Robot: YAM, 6 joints.
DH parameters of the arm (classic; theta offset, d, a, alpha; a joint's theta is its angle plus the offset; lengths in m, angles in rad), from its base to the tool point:
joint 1: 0 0.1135 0.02 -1.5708
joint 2: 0 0 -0.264 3.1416
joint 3: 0.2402 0 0.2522 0
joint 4: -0.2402 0 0.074 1.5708
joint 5: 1.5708 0 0 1.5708
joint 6: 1.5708 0.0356 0 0
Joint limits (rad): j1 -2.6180..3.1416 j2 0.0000..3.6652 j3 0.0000..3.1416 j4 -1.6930..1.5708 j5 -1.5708..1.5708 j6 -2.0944..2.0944
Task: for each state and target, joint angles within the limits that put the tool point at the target. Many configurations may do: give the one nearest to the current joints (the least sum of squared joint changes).
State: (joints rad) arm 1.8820 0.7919 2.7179 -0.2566 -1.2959 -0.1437
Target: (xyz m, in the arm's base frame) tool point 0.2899 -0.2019 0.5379
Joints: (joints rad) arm 2.6325 0.5746 2.5566 -0.4486 -1.3889 -0.1437
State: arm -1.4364 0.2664 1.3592 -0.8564 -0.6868 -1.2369
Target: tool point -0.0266 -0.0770 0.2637
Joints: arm -2.0755 0.4312 0.6650 -1.0163 -0.4027 -1.2369
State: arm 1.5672 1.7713 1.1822 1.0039 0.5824 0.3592
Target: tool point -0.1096 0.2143 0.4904
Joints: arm 2.1196 1.2504 1.1558 1.1269 0.5392 0.3592
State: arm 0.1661 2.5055 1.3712 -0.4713 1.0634 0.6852
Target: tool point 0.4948 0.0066 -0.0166
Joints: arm 0.0740 2.7052 1.7984 -0.2619 1.0015 0.6852
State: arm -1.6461 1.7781 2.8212 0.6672 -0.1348 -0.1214
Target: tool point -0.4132 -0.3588 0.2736
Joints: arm -2.4329 2.2680 1.8518 0.4331 -0.0977 -0.1214
